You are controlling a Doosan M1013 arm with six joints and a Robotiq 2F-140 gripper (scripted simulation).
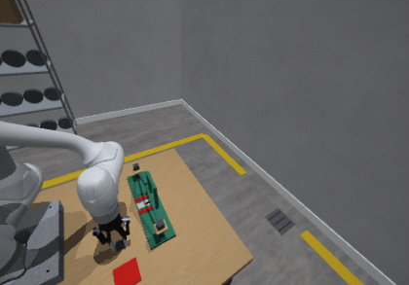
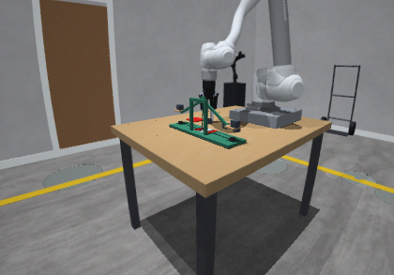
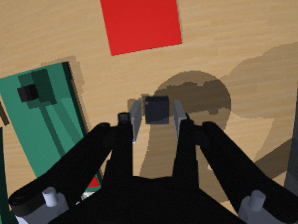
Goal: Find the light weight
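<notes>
Now: hand 12 cm to the left of the flat red dish and 4 cm above it. Also, from my hand: green rocker balance 18 cm ahead, 14 cm to the left, 5 cm above.
</notes>
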